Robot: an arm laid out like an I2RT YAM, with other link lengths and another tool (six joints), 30 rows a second.
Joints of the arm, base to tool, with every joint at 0 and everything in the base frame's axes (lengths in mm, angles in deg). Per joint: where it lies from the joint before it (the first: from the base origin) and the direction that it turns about. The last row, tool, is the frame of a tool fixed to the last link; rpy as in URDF.
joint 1: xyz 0 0 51.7 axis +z
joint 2: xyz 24.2 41 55.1 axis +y
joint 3: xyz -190.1 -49.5 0 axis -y
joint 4: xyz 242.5 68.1 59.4 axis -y
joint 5: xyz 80.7 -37 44.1 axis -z
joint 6: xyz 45.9 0 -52.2 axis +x
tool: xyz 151 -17 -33 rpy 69.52 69.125 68.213
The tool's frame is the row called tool.
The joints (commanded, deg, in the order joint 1, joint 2, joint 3, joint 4, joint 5, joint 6), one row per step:
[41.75, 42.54, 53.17, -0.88, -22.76, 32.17]
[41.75, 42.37, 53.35, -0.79, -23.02, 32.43]
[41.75, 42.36, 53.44, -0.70, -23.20, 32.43]
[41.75, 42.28, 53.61, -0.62, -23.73, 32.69]
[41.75, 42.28, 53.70, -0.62, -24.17, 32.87]
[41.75, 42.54, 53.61, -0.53, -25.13, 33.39]
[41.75, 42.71, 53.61, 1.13, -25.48, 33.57]
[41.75, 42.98, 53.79, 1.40, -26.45, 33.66]
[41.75, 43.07, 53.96, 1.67, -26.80, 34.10]
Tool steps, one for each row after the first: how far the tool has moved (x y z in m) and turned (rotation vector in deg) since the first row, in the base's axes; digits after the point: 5 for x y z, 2 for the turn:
[-0.00172, -0.00024, 0.00294, 0.37, -0.13, 0.30]
[-0.00244, -0.00012, 0.00415, 0.47, -0.29, 0.48]
[-0.00475, 0.00025, 0.00632, 0.72, -0.36, 1.04]
[-0.00636, 0.00079, 0.00697, 0.80, -0.32, 1.50]
[-0.00878, 0.00303, 0.00478, 0.70, 0.23, 2.53]
[-0.00960, 0.00388, 0.01121, 1.69, -0.78, 2.91]
[-0.01218, 0.00562, 0.01200, 1.69, -0.95, 3.88]
[-0.01357, 0.00614, 0.01400, 2.03, -0.87, 4.30]

